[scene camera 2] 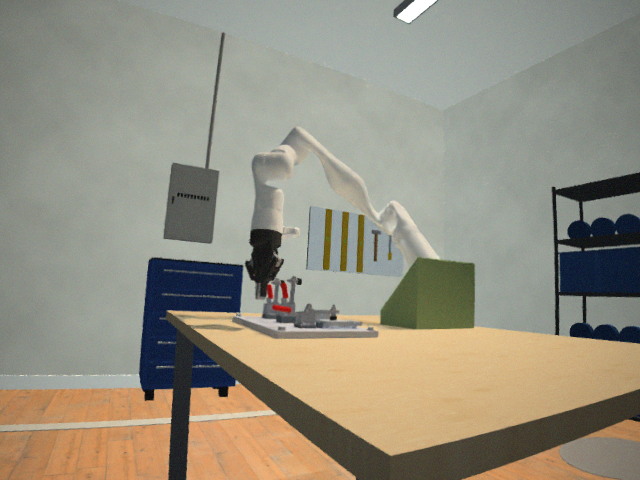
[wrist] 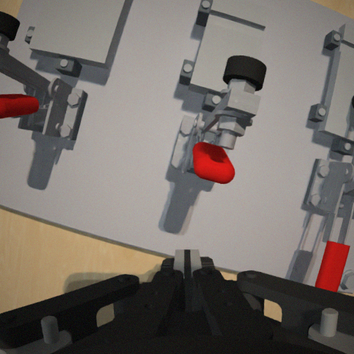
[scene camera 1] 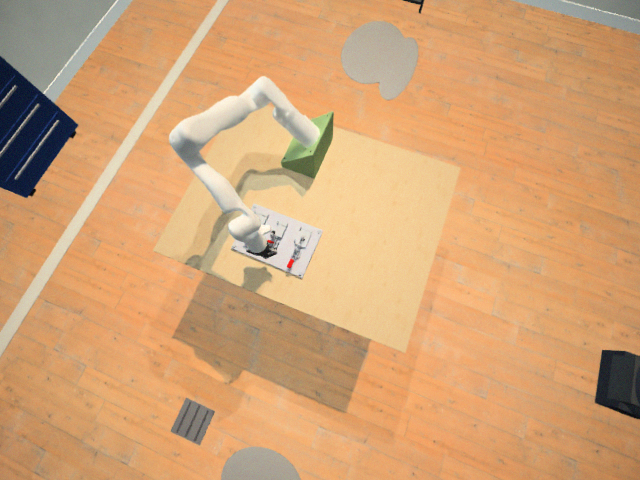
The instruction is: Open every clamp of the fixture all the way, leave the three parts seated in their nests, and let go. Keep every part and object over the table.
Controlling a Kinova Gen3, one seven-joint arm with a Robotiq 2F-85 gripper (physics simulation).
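Pixels of known places: gripper, fingertip midpoint: [scene camera 2: 260, 299] [scene camera 1: 266, 256]; arm's base at its link origin: [scene camera 2: 431, 273] [scene camera 1: 311, 139].
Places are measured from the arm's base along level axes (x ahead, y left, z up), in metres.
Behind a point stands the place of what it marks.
Note:
The fixture plate [scene camera 1: 283, 260] {z -0.148, x 0.528, y 0.011 m} [scene camera 2: 330, 333] {z -0.153, x 0.468, y 0.128 m} [wrist: 130, 160] carries three clamps with red handles. In the wrist view, the left clamp [wrist: 60, 105] and middle clamp [wrist: 235, 107] have their arms raised, black tips off the parts. The right clamp [wrist: 332, 185] lies low, its arm over the right part and its red handle [scene camera 1: 290, 263] {z -0.104, x 0.542, y 0.052 m} [scene camera 2: 281, 308] {z -0.108, x 0.547, y 0.060 m} [wrist: 332, 265] pointing outward. The left part [wrist: 80, 32], middle part [wrist: 220, 52] and right part [wrist: 340, 95] sit between their nest blocks. My gripper [scene camera 2: 261, 297] {z -0.095, x 0.542, y -0.052 m} [wrist: 187, 265] is shut and empty, above the plate's front edge, short of the middle handle [wrist: 214, 162].
The green wedge-shaped base [scene camera 1: 323, 139] {z -0.001, x -0.012, y 0.050 m} [scene camera 2: 444, 294] {z -0.062, x -0.001, y 0.048 m} stands on the table [scene camera 1: 387, 232] {z -0.163, x 0.280, y 0.425 m} [scene camera 2: 439, 382] {z -0.163, x 0.582, y 0.488 m} behind the fixture. The table's front edge is close to the fixture plate. A blue drawer cabinet [scene camera 2: 193, 304] stands on the floor beyond the table.

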